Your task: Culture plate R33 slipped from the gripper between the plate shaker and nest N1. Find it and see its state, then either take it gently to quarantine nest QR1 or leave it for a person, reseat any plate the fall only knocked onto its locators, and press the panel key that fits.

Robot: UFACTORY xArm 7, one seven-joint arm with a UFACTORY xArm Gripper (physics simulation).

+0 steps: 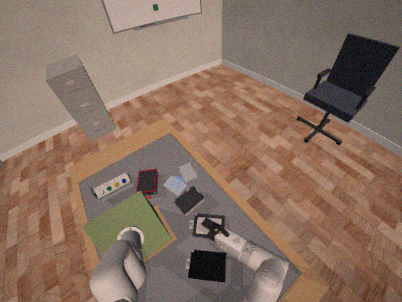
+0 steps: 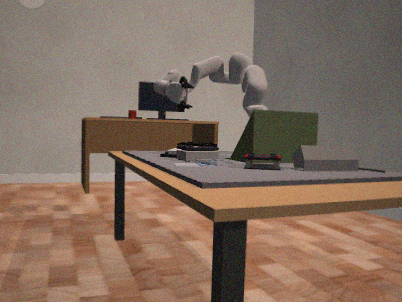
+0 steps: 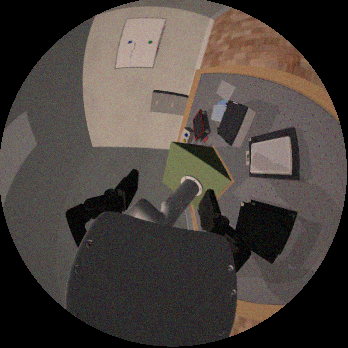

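Seen in the pictures: gripper, fingertip midpoint: (image 1: 206, 227) (image 2: 190, 97) (image 3: 170, 188); arm's base, origin of the base link: (image 1: 130, 238) (image 2: 271, 141) (image 3: 191, 185).
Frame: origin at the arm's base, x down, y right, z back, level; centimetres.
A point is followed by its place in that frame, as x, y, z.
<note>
My gripper (image 1: 216, 227) (image 2: 187, 95) @(-19.0, 21.5, -31.1) (image 3: 170, 188) @(-19.0, 21.5, -31.1) is open and empty, high above the table. A pale plate (image 1: 200, 224) @(5.2, 13.0, -32.6) (image 3: 271, 156) @(5.1, 17.0, -36.2) lies in a black nest (image 3: 296, 150) @(7.0, 20.7, -42.2); whether it sits fully down is unclear. Another black nest (image 1: 207, 266) @(2.9, 31.0, -23.8) (image 3: 266, 227) @(2.9, 30.7, -27.0) shows no plate. A grey box with a black top (image 1: 189, 200) @(2.9, -0.8, -35.1) (image 2: 197, 152) @(4.8, -6.6, -37.1) (image 3: 233, 122) @(2.9, 0.6, -35.7), seemingly the shaker, stands nearby. Beside it lie a light blue flat piece (image 1: 175, 185) @(7.3, -16.3, -34.1) (image 3: 218, 111) @(7.1, -16.9, -34.3) and a whitish flat piece (image 1: 188, 171) @(8.2, -20.6, -46.6) (image 3: 226, 90) @(8.2, -18.8, -45.8); which is R33, and its state, I cannot tell. A red-edged black nest (image 1: 147, 181) @(4.4, -27.9, -20.8) (image 2: 262, 160) (image 3: 201, 125) @(4.7, -23.6, -22.4) stands near the key panel (image 1: 113, 186) @(1.5, -35.7, -2.8) (image 3: 186, 135) @(2.2, -34.5, -8.6).
A green slanted block (image 1: 112, 215) @(-10.4, -10.4, 0.9) (image 2: 285, 135) @(-2.8, -12.8, -1.2) (image 3: 175, 162) @(-8.8, -8.8, -6.6) stands at the arm's base. The panel has white, green, yellow and blue keys. A desk (image 2: 145, 137) with a monitor (image 2: 150, 97) and a red cup (image 2: 132, 114) stands behind. A cabinet (image 1: 82, 100) and chair (image 1: 335, 95) stand on the floor.
</note>
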